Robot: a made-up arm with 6 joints.
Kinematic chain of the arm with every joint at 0, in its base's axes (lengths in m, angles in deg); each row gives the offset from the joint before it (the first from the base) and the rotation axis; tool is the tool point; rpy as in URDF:
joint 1: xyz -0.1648 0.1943 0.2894 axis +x
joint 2: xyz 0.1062 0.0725 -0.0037 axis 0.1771 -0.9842 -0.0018
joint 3: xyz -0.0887 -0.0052 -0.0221 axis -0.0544 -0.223 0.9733
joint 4: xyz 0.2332 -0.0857 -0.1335 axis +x
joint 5: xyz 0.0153 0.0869 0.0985 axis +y
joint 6: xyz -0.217 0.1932 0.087 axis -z
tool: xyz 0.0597 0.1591 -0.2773 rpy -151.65 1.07 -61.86
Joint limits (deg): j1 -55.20..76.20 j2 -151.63..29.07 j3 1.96..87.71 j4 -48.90..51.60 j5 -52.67..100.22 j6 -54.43..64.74
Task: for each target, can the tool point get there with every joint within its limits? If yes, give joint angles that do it. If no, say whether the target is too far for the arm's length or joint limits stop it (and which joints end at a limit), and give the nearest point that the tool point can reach.
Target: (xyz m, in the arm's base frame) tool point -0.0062 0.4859 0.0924
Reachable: yes | joints -43.64 -137.51 27.06 10.74 76.88 41.30
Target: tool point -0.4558 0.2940 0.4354
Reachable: yes | joints 61.50 -16.69 78.09 0.88 59.67 19.86
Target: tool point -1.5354 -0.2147 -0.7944
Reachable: no: too far | nearest point -0.5852 0.0878 -0.1531 | short by 1.186 m
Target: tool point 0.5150 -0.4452 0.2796
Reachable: no: joint limits stop it (at a limit: joint 1, joint 3, joint 4, joint 5, joint 6) | nearest point 0.2556 -0.1462 0.3271 | short by 0.399 m
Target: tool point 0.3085 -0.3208 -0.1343
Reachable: no: joint limits stop it (at a limit: joint 1, joint 3, joint 4, joint 5, joint 6) | nearest point 0.2547 -0.2271 -0.1232 | short by 0.109 m
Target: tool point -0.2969 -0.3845 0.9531
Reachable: no: joint limits stop it (at a limit: joint 1, joint 2, joint 3, joint 5) | nearest point -0.2600 -0.2071 0.8022 | short by 0.236 m
